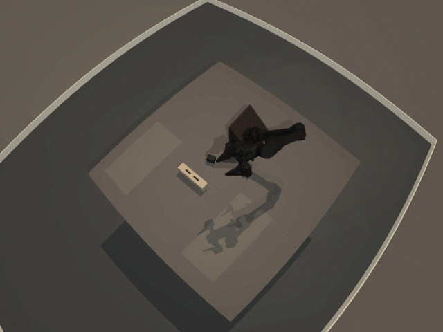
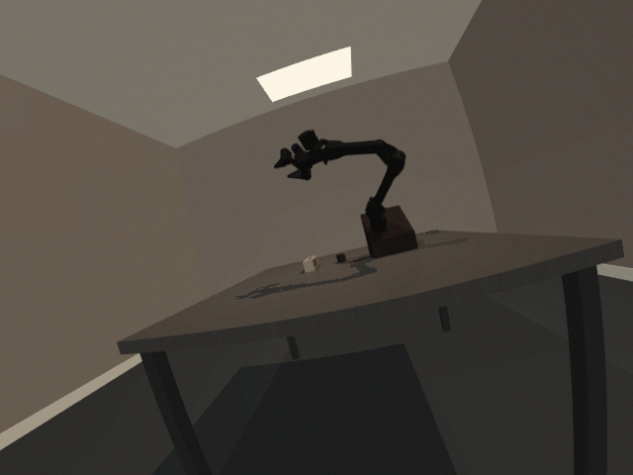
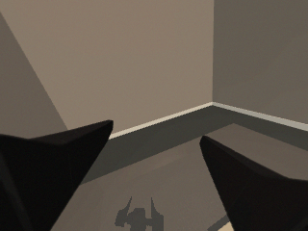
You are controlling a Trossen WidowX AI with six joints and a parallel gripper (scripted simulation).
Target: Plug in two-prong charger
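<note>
Right now my gripper tip is 16 cm past the black two-prong charger, 23 cm to the left of it and 45 cm above it.
</note>
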